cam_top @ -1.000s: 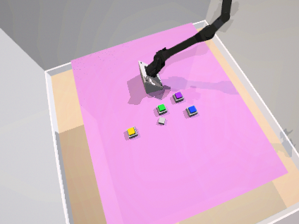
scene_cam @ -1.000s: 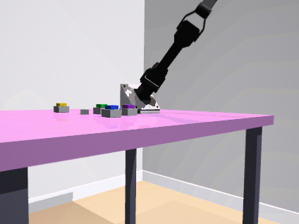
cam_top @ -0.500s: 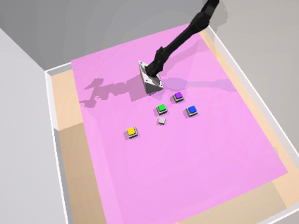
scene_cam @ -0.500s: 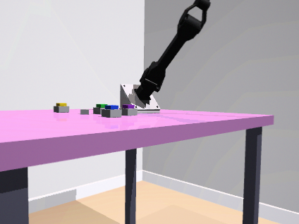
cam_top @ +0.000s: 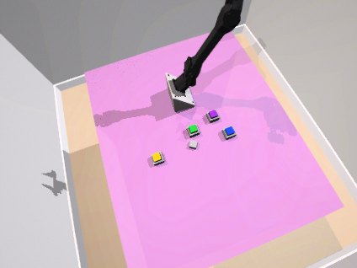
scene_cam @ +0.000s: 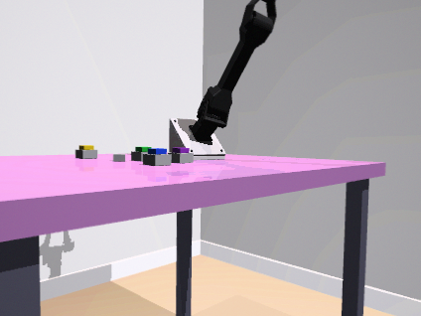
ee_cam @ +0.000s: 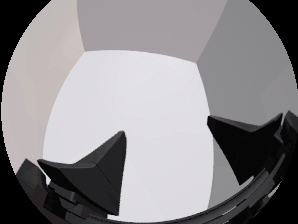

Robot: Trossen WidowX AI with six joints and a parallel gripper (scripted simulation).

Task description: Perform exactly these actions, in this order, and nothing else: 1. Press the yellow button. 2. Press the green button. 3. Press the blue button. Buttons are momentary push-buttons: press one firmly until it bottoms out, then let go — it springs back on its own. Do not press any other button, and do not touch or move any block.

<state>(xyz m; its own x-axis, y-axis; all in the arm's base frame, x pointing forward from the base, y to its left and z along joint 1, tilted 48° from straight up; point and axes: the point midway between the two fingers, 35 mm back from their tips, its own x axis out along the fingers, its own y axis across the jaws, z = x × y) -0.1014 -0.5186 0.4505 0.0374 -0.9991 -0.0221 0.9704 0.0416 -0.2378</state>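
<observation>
Now: the yellow button 760 mm below my gripper tip, 390 mm ahead of it and 140 mm to the right of it. From my gripper tip the other things lie so: small grey block (780 mm below, 370 mm ahead, 30 mm to the left); purple button (760 mm below, 260 mm ahead, 160 mm to the left); green button (760 mm below, 310 mm ahead, 50 mm to the left).
</observation>
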